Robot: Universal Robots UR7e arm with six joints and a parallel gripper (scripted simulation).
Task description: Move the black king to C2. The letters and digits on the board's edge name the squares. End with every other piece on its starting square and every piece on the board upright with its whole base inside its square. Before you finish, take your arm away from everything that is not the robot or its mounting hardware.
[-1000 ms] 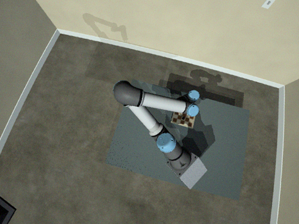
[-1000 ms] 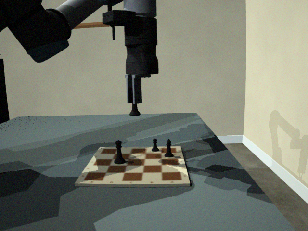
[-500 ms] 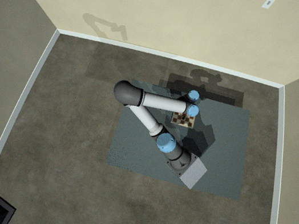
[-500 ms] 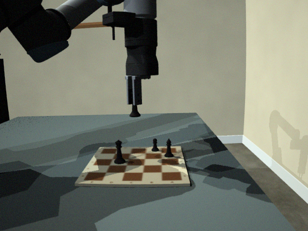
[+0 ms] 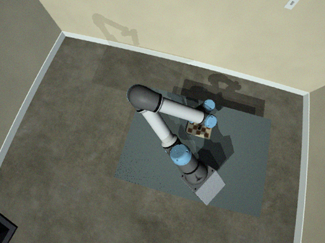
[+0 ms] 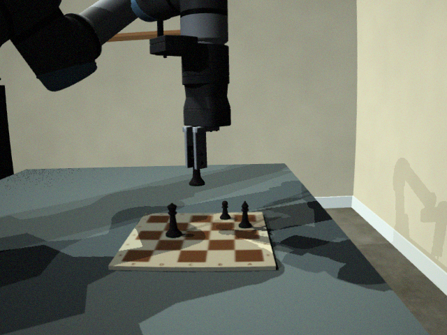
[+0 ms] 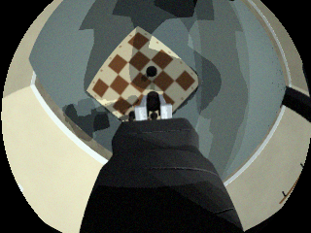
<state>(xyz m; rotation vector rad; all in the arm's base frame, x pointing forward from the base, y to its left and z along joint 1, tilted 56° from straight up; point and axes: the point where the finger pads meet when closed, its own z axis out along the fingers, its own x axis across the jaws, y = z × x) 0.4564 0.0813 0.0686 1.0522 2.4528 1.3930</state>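
The black queen is 30 mm behind my hand, 40 mm to the right of it and 90 mm below it. The rest, counted from my hand: black pawn 30 mm ahead, 50 mm to the left, 100 mm below; black king 10 mm below; black bishop 80 mm ahead, 10 mm to the left, 100 mm below.
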